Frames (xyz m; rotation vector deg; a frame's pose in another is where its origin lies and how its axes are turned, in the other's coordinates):
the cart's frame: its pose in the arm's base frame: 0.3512 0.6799 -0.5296 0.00 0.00 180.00
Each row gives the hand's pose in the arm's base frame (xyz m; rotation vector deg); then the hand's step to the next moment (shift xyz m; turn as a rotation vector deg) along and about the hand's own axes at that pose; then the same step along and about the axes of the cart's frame.
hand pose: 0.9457 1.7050 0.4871 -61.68 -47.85 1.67
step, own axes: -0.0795 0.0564 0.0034 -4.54 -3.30 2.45
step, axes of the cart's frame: 0.0374 0.0012 -0.0901 5.89 1.64 0.43
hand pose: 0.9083 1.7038 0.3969 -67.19 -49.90 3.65
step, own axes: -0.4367 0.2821 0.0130 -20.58 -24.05 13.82
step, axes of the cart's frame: 0.1980 0.0750 -0.4750 31.85 9.17 9.71
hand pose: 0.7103 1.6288 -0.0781 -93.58 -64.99 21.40
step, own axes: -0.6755 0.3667 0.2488 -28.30 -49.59 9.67
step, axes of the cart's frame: 0.3384 0.4026 -0.6133 45.10 18.24 31.42
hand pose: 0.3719 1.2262 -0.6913 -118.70 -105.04 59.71
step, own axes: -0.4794 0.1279 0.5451 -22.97 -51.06 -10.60
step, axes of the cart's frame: 0.2231 0.6383 -0.2934 34.07 6.82 45.16
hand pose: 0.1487 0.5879 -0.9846 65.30 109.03 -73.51
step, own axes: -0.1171 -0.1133 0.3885 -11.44 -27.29 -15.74
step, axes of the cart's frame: 0.0454 0.4188 -0.0009 18.58 -5.97 27.25
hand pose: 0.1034 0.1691 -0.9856 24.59 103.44 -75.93
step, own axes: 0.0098 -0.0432 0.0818 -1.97 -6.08 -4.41
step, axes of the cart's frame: 0.0011 0.0923 0.0113 4.86 -2.03 5.70
